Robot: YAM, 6 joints.
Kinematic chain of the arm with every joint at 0, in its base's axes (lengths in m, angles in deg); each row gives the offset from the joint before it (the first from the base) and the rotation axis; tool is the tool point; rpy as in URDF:
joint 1: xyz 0 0 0.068 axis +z
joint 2: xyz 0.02 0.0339 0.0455 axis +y
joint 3: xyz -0.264 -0.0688 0 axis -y
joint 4: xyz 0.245 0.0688 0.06 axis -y
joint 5: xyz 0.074 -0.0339 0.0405 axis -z
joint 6: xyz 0.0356 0 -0.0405 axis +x
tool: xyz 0 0 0 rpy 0 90 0
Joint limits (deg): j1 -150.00..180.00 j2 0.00..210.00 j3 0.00..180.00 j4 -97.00..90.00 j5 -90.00..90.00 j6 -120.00..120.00
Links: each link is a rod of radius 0.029 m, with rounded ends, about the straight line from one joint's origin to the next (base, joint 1, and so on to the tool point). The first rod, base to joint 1, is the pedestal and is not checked.
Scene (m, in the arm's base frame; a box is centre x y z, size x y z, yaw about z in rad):
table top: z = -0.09
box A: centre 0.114 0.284 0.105 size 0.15 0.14 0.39 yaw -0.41
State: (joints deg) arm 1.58 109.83 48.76 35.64 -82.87 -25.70
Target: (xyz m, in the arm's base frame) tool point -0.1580 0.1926 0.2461
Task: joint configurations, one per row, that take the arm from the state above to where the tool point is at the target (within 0.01 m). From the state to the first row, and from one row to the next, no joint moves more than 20 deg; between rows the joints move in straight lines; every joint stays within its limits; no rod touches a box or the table.
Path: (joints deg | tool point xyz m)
1: 16.94 101.00 58.78 41.60 -77.05 -16.27 | 0.3478 0.1422 0.2516
2: 32.30 92.17 68.80 47.56 -71.23 -6.84 | 0.2835 0.2191 0.3702
3: 47.66 83.34 78.82 53.53 -65.41 2.59 | 0.1758 0.2410 0.4833
4: 63.02 74.51 88.84 59.49 -59.59 12.02 | 0.0623 0.1901 0.5751
5: 80.51 72.97 89.09 61.58 -63.39 21.76 | -0.0016 0.1833 0.5795
6: 98.00 71.43 89.33 63.68 -67.18 31.50 | -0.0552 0.1573 0.5830
7: 115.48 69.90 89.58 65.77 -70.97 41.23 | -0.0934 0.1178 0.5858
8: 132.97 68.36 89.83 67.86 -74.77 50.97 | -0.1135 0.0715 0.5877
9: 130.01 69.86 75.67 60.14 -78.57 31.80 | -0.1552 0.1306 0.5199
10: 127.06 71.37 61.51 52.42 -82.38 12.64 | -0.1760 0.1745 0.4341
11: 124.10 72.87 47.34 44.69 -86.19 -6.53 | -0.1759 0.1965 0.3394
12: 121.15 74.37 33.18 36.97 -90.00 -25.70 | -0.1580 0.1926 0.2461

